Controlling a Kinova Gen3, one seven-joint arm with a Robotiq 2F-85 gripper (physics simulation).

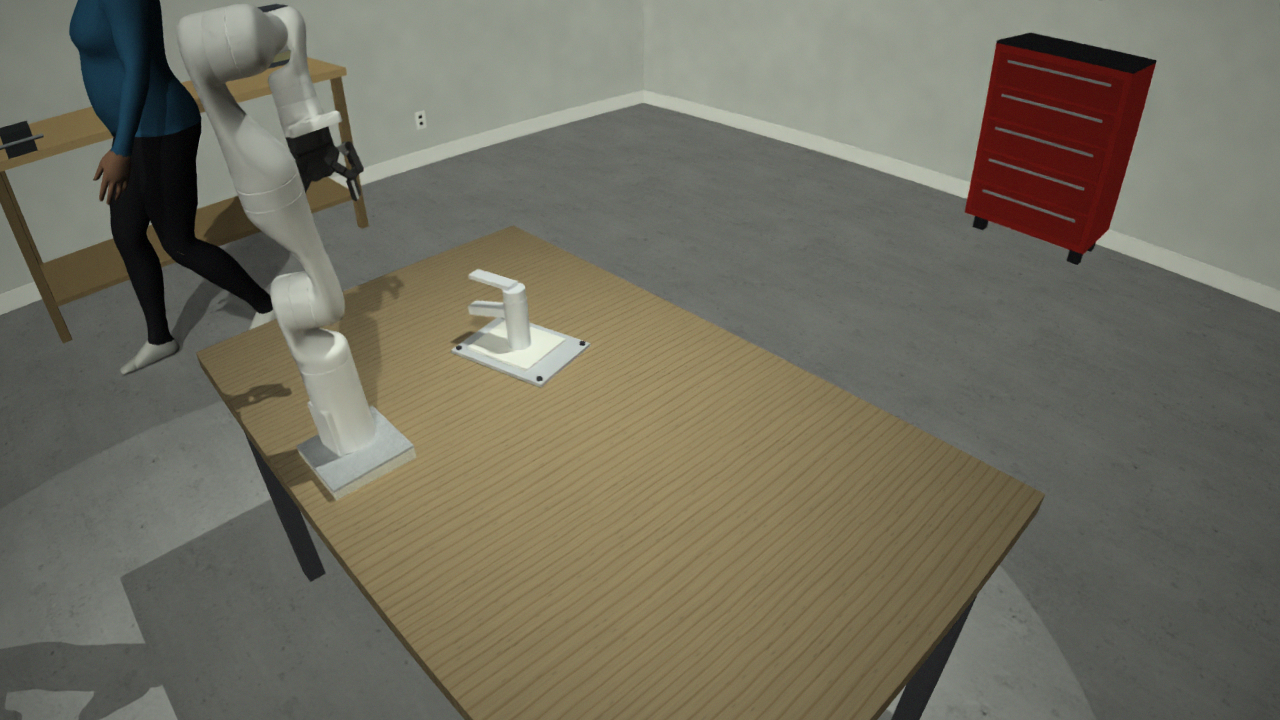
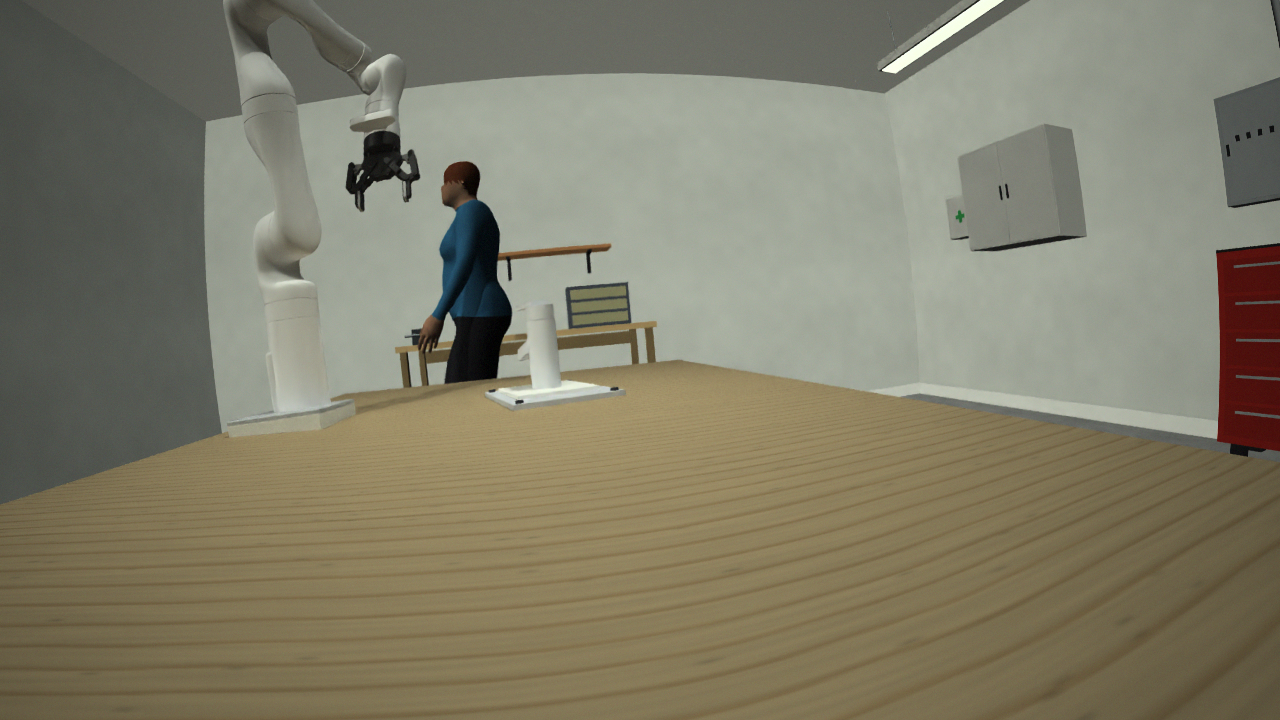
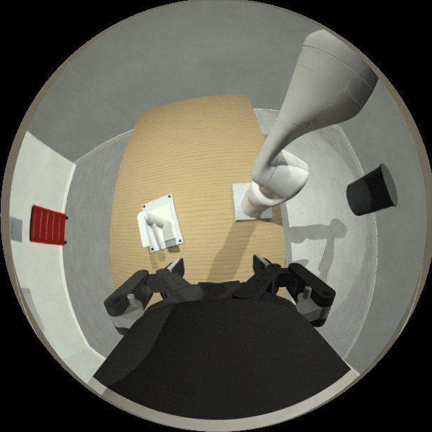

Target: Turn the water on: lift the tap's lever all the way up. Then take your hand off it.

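Seen in the pictures: gripper, between the fingertips: (image 1: 333, 209) (image 2: 383, 205); arm's base, origin of its link: (image 1: 351, 436) (image 2: 304, 407).
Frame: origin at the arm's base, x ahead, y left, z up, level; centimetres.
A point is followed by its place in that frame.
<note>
A white tap stands upright on the table, its column (image 1: 517, 320) {y -3.7, x 39.6, z 6.1 cm} (image 2: 544, 349) {y -4.3, x 41.0, z 5.2 cm} (image 3: 157, 220) rising from a pale mounting plate (image 1: 556, 358) {y -11.1, x 42.4, z -1.7 cm} (image 2: 586, 396) {y -13.6, x 44.8, z -1.9 cm} (image 3: 176, 220) with dark corner bolts. Its flat lever (image 1: 492, 278) {y 3.3, x 40.3, z 13.1 cm} (image 3: 143, 231) projects from the column's top, above the shorter spout (image 1: 486, 308) {y 4.9, x 39.1, z 6.2 cm}. I cannot tell the lever's exact angle. My gripper (image 1: 356, 181) (image 2: 384, 203) {y 14.0, x 14.5, z 35.3 cm} (image 3: 218, 264) is open and empty. It hangs high above table height, well apart from the tap and touching nothing.
A person in blue (image 1: 165, 80) (image 2: 474, 259) stands beyond the table, behind the arm. The arm's base plate (image 1: 366, 465) {y -8.8, x -3.0, z 0.1 cm} (image 2: 268, 427) {y -10.2, x -3.2, z -1.5 cm} (image 3: 240, 202) sits at the table's edge. A workbench (image 1: 53, 134) stands at the wall. A red tool cabinet (image 1: 1047, 143) (image 3: 48, 225) stands farther off.
</note>
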